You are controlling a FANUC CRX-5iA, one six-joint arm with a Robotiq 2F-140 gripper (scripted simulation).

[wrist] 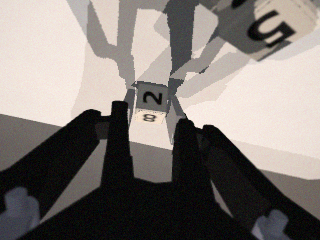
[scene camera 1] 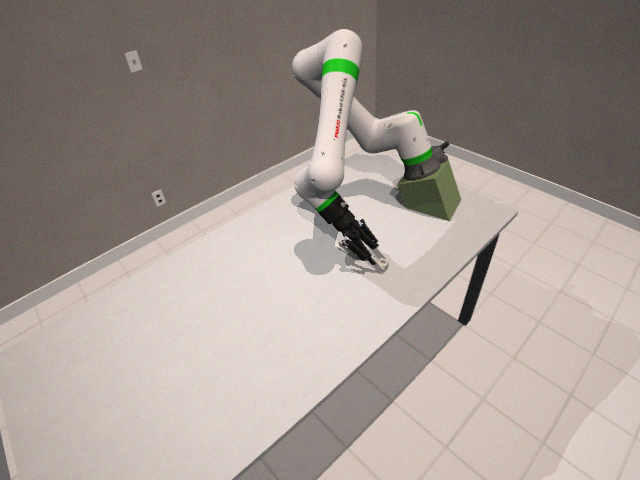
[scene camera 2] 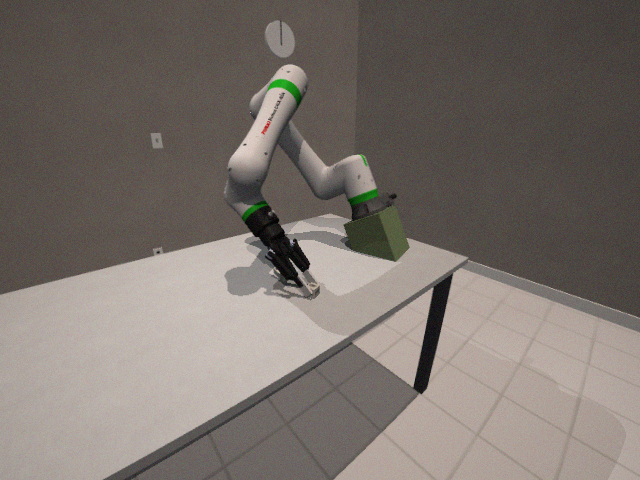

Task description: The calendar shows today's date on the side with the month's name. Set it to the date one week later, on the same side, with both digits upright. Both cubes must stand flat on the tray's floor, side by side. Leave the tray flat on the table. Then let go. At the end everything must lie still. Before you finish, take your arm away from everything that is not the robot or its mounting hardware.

Labels:
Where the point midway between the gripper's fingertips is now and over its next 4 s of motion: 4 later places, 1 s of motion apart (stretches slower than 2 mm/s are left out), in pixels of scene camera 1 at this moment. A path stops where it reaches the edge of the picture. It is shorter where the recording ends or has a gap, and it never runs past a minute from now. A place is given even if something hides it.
My gripper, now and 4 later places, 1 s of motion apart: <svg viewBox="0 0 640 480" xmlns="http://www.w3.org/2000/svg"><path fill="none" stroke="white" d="M383 266L383 258L384 251L383 251L383 246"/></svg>

